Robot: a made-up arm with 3 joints. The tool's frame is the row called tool.
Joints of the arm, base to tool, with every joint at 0 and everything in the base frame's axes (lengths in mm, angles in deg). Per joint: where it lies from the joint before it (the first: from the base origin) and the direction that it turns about. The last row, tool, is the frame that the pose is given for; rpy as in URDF.
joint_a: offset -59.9 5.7 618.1 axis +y
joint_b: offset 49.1 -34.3 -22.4 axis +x
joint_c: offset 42.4 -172.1 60 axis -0.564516 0.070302 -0.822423
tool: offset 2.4 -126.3 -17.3 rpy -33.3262 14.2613 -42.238
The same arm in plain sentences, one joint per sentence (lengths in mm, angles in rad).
The arm has three revolute joints in a row. What follows holds with every joint at zero, and every direction is one of the base frame's. The first joint is mounted 59.9 mm along -x and 5.7 mm along +y and 618.1 mm along +z from the base frame's origin and turns about +y. The second joint is mounted 49.1 mm along +x and 34.3 mm along -y and 22.4 mm along -z from the first joint and turns about +x. The third joint is mounted 42.4 mm along +x and 172.1 mm along -y and 60 mm along +z from the second joint and turns about the direction (-0.564516, 0.070302, -0.822423). The tool frame, which is the frame that the pose is given for, is mounted 2.4 mm along +x and 126.3 mm along -y and 17.3 mm along -z from the third joint; its axes are the base frame's turned by roll -0.5817, pitch 0.2489 and yaw -0.7372 rad (as in URDF: about the fixed x, then y, then z).
